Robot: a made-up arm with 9 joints.
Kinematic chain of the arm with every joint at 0, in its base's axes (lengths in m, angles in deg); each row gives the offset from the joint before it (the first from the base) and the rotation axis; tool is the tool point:
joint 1: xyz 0 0 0.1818 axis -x
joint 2: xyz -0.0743 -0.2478 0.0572 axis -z
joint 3: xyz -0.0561 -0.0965 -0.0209 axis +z
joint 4: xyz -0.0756 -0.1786 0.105 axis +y
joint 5: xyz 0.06 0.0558 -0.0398 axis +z
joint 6: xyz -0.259 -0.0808 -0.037 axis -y
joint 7: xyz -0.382 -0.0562 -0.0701 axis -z
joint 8: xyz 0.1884 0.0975 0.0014 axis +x
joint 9: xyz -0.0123 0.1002 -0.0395 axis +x
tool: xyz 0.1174 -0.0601 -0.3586
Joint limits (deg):
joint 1: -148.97..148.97
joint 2: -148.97..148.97
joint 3: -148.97..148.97
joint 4: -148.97..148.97
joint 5: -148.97..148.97
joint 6: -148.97..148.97
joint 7: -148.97..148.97
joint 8: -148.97..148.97
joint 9: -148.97..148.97
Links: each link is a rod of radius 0.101 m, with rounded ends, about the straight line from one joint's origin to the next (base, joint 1, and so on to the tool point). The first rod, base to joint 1, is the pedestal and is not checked.
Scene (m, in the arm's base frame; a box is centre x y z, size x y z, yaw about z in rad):
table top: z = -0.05
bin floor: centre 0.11 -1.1 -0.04 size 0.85 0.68 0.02 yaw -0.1
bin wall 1: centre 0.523 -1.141 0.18 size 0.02 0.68 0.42 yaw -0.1
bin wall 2: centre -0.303 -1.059 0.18 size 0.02 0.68 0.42 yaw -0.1
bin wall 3: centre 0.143 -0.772 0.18 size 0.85 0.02 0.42 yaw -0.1
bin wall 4: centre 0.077 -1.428 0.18 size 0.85 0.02 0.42 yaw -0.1
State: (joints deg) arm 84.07 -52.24 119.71 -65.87 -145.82 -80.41 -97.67 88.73 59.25
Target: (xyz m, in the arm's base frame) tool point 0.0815 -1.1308 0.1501
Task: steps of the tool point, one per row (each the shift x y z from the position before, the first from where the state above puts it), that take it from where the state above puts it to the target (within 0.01 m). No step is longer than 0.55 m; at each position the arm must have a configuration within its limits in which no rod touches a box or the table.
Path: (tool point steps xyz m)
1: 0.0779 -0.3325 0.3033
2: -0.0361 -0.4616 0.1450
3: -0.1467 -0.4768 -0.0864
4: -0.2274 -0.3487 -0.3108
5: -0.2586 -0.1079 -0.4402

